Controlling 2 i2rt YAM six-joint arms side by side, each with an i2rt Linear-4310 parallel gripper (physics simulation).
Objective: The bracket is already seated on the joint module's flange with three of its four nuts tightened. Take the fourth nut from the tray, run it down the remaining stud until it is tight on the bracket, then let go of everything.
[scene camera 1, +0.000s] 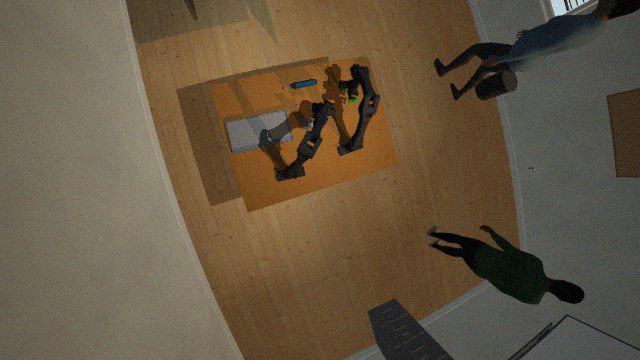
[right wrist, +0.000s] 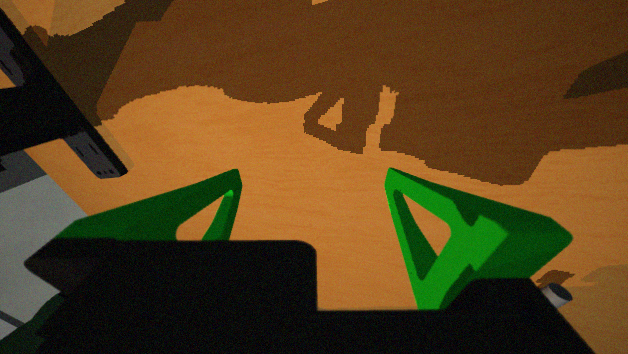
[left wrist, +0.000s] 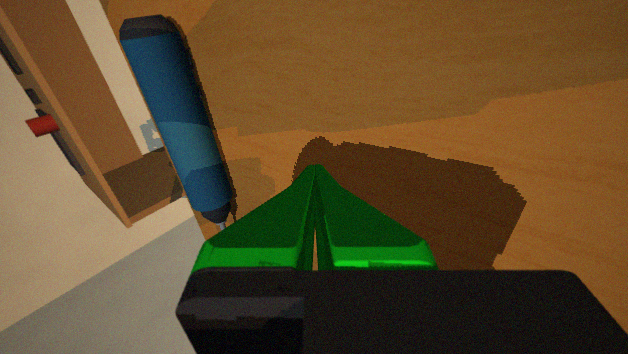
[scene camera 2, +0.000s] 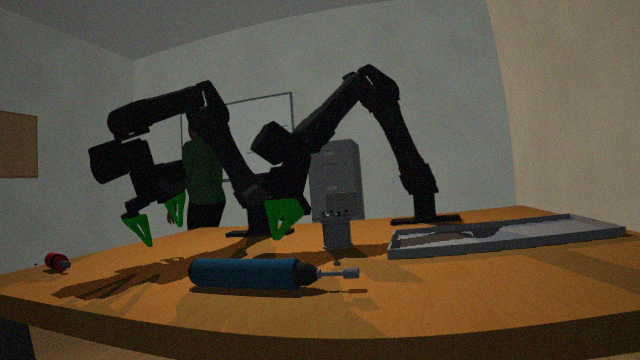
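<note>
The joint module stands grey and upright, with the bracket and small dark nuts on top; single nuts and studs are too small to tell apart. A small grey piece lies on the table in front of it. The shallow grey tray is at the right in scene camera 2; no nut can be made out in it. My left gripper is shut and empty, above the table beside the module. My right gripper is open and empty, farther away above the table.
A blue power screwdriver with a grey socket lies near the table edge, close to my left gripper. A red tool lies at the far left in scene camera 2. Two people are beyond the table.
</note>
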